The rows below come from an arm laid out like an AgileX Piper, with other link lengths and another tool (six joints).
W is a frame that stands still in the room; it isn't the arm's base.
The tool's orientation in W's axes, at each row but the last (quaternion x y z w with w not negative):
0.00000, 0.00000, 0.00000, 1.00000
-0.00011, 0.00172, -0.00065, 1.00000
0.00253, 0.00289, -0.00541, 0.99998
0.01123, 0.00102, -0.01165, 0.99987
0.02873, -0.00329, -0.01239, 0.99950
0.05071, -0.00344, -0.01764, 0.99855
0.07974, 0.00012, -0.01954, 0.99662
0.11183, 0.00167, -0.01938, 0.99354
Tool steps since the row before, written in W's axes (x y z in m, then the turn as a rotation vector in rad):
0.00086, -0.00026, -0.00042, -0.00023, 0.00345, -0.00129
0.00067, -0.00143, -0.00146, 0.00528, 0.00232, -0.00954
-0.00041, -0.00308, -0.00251, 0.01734, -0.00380, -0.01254
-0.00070, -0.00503, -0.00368, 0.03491, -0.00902, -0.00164
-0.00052, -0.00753, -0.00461, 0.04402, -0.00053, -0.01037
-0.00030, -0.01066, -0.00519, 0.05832, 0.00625, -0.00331
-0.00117, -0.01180, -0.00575, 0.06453, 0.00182, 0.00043
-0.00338, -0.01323, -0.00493, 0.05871, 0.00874, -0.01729
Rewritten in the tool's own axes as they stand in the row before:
0.00086, -0.00026, -0.00042, -0.00023, 0.00345, -0.00129
0.00068, -0.00143, -0.00146, 0.00531, 0.00233, -0.00952
-0.00036, -0.00310, -0.00250, 0.01745, -0.00367, -0.01242
-0.00057, -0.00513, -0.00357, 0.03511, -0.00824, -0.00137
-0.00036, -0.00779, -0.00417, 0.04396, -0.00004, -0.01064
0.00005, -0.01114, -0.00408, 0.05804, 0.00791, -0.00443
-0.00069, -0.01260, -0.00380, 0.06441, 0.00438, -0.00005
-0.00284, -0.01412, -0.00186, 0.05846, 0.00696, -0.01886

